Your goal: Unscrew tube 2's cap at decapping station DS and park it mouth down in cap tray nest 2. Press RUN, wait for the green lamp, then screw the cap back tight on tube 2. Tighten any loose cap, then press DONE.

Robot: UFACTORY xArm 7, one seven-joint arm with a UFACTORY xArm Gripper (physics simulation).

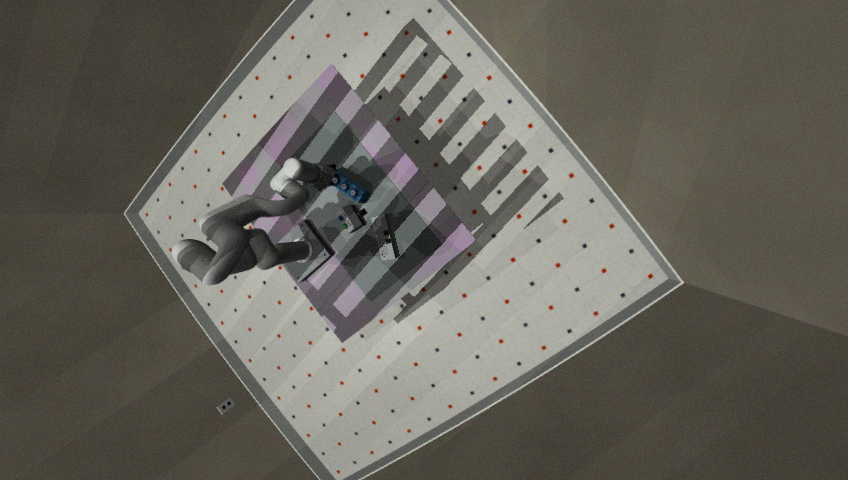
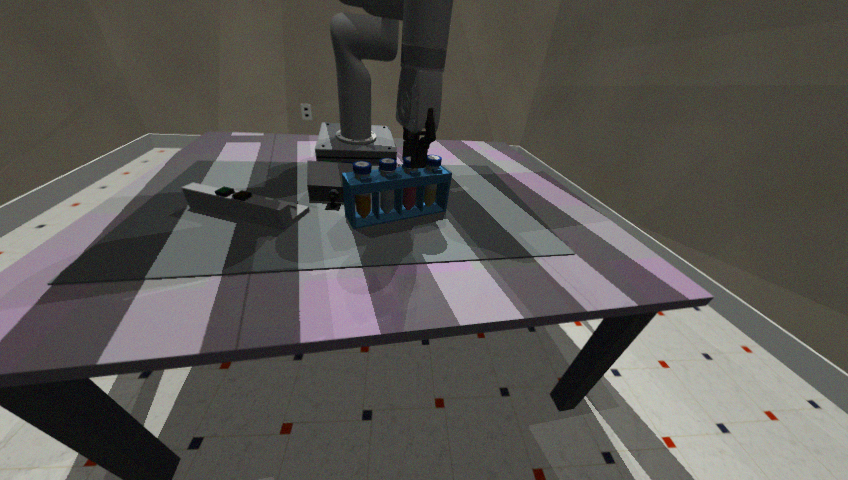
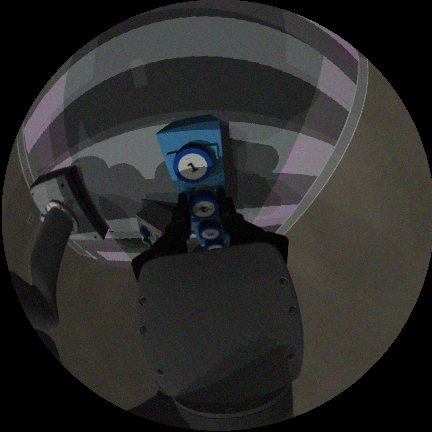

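Seen in the pictures: gripper, between the fingertips: [image 1: 335, 180] [image 2: 413, 163] [image 3: 202, 199]; arm's base, origin of its link: [image 1: 302, 250] [image 2: 356, 137] [image 3: 62, 216].
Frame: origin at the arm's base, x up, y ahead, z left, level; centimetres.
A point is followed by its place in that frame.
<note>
A blue tube rack [image 2: 395, 210] @(x -4.3, y 37.6, z 15.4 cm) [image 1: 355, 190] [image 3: 188, 132] @(x 4.7, y 33.2, z 25.0 cm) stands on the table near the robot base and holds several blue-capped tubes. My gripper [image 2: 416, 156] @(x 6.4, y 36.5, z 18.7 cm) [image 3: 202, 199] @(x 6.4, y 36.5, z 18.7 cm) [image 1: 337, 177] @(x 6.4, y 36.5, z 18.7 cm) points straight down over the rack. It is shut on tube 2's cap [image 3: 203, 206] @(x 7.5, y 36.6, z 18.6 cm), with a finger on each side. Tube 2 sits in the rack. Cap 1 [image 3: 192, 164] @(x 7.4, y 34.2, z 23.1 cm) [image 2: 434, 160] @(x 7.3, y 36.0, z 22.9 cm) is beside it, and caps 3 [image 3: 210, 233] @(x 7.6, y 39.1, z 13.7 cm) [image 2: 387, 164] @(x 7.4, y 40.6, z 13.7 cm) and 4 [image 2: 361, 168] @(x 7.2, y 43.2, z 9.2 cm) are on the other side. The dark decapping station [image 2: 322, 182] @(x -0.3, y 34.6, z -1.1 cm) [image 1: 354, 217] @(x 0.7, y 33.9, z 0.5 cm) [image 3: 152, 221] @(x 1.5, y 29.8, z 6.9 cm) stands behind the rack.
A long grey tray [image 2: 248, 206] @(x -1.0, y 45.9, z -11.7 cm) [image 1: 388, 238] @(x -0.2, y 43.7, z -16.2 cm) with a green and a dark button lies left of the rack. The robot base plate [image 2: 354, 146] @(x -0.5, y 7.5, z 0.8 cm) [image 1: 314, 250] @(x -0.3, y 6.0, z -3.3 cm) is at the table's far edge. A grey mat [image 2: 504, 238] @(x -4.7, y 45.0, z 38.7 cm) covers the table's middle.
</note>
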